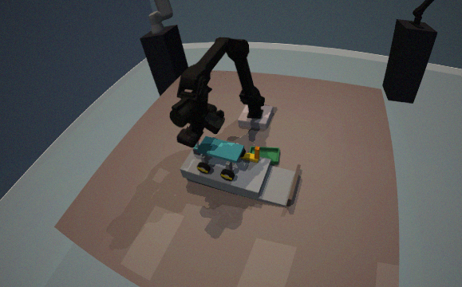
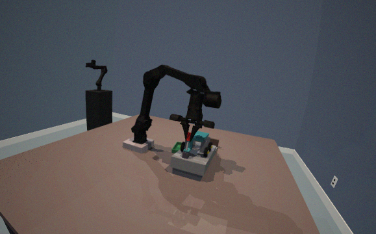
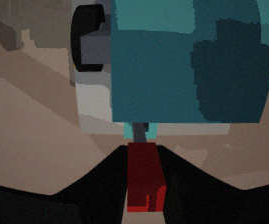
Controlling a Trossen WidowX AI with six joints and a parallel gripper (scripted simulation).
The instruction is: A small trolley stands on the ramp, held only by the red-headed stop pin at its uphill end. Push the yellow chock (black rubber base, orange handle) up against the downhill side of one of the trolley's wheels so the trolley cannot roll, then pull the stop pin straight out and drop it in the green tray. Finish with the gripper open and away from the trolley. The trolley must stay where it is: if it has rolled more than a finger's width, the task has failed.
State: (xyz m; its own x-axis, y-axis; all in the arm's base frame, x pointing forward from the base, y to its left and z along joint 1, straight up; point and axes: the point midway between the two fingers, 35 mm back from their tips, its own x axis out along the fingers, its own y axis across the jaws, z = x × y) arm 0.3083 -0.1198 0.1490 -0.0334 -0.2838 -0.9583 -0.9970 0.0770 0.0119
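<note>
My gripper tip is now 9 cm past the green tray, 21 cm to the right of it and 16 cm above it. Round my gripper tip: yellow chock: 2 cm behind, 18 cm to the left, 7 cm below; teal trolley: 3 cm ahead, 9 cm to the left, 4 cm below; red-headed stop pin: right at my gripper tip.
</note>
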